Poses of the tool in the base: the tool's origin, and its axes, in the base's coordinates. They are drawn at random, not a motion.
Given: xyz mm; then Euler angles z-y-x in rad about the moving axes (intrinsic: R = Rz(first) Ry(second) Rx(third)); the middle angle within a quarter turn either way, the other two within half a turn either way.
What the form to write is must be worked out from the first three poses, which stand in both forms.
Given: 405, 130, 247, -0.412, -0.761, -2.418
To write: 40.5, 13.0, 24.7, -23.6, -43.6, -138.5
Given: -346, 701, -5, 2.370, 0.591, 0.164
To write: -34.6, 70.1, -0.5, 135.8, 33.9, 9.4
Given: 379, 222, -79, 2.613, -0.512, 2.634
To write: 37.9, 22.2, -7.9, 149.7, -29.3, 150.9
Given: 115, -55, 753, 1.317, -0.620, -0.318
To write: 11.5, -5.5, 75.3, 75.5, -35.5, -18.2
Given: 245, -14, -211, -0.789, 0.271, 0.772
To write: 24.5, -1.4, -21.1, -45.2, 15.5, 44.2
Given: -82, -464, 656, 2.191, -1.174, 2.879
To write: -8.2, -46.4, 65.6, 125.5, -67.3, 165.0
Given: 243, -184, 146, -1.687, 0.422, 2.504
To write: 24.3, -18.4, 14.6, -96.7, 24.2, 143.5
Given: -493, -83, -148, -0.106, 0.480, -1.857
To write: -49.3, -8.3, -14.8, -6.1, 27.5, -106.4
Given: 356, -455, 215, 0.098, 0.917, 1.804
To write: 35.6, -45.5, 21.5, 5.6, 52.5, 103.4
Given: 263, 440, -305, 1.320, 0.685, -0.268
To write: 26.3, 44.0, -30.5, 75.6, 39.2, -15.4
